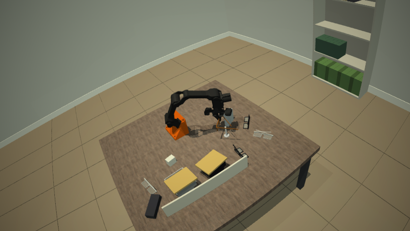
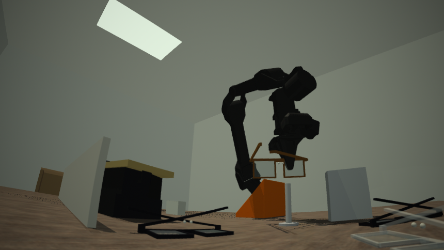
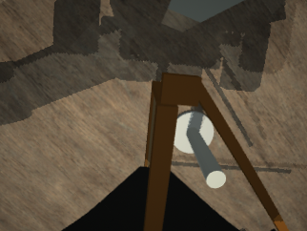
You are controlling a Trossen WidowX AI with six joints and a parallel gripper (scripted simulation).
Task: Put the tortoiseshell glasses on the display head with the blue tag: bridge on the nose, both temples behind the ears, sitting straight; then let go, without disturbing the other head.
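Right now my gripper tip is 40 mm short of the post, 10 mm to the right of it and 100 mm above it. Also, from my gripper tip: white cube: 10 mm behind, 430 mm to the right, 100 mm below; black head: 220 mm ahead, 270 mm to the right, 70 mm below; grey block: 50 mm behind, 120 mm to the left, 70 mm below.
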